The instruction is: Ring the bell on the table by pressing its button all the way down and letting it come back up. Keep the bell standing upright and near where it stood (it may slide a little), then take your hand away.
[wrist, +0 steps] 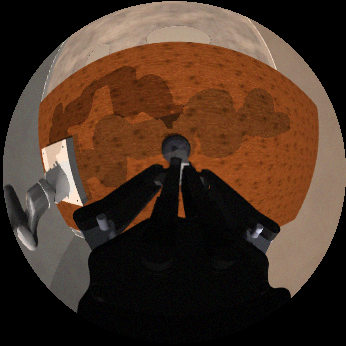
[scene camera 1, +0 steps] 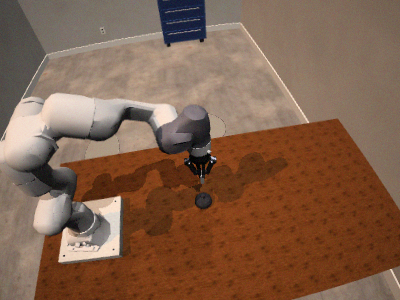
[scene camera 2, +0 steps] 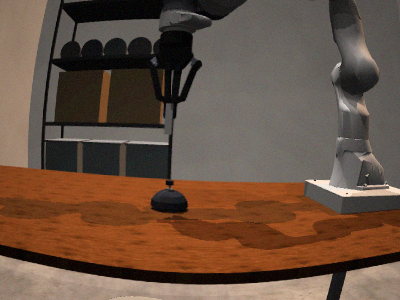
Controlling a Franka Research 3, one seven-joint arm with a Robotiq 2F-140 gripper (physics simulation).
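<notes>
The dark domed bell stands upright on the brown wooden table. Its button stands up on a thin stem above the dome, with a bit of stem showing under it. My gripper is shut with nothing between its fingers. It points down and hangs well above the bell, with a clear gap between the fingertips and the button in the second scene view. In the wrist view the fingertips overlap the lower edge of the bell.
The arm's white base plate is fixed to the table beside the bell. A shelf rack with boxes stands behind the table. A blue drawer cabinet stands by the far wall. Shadows of the arm fall across the table.
</notes>
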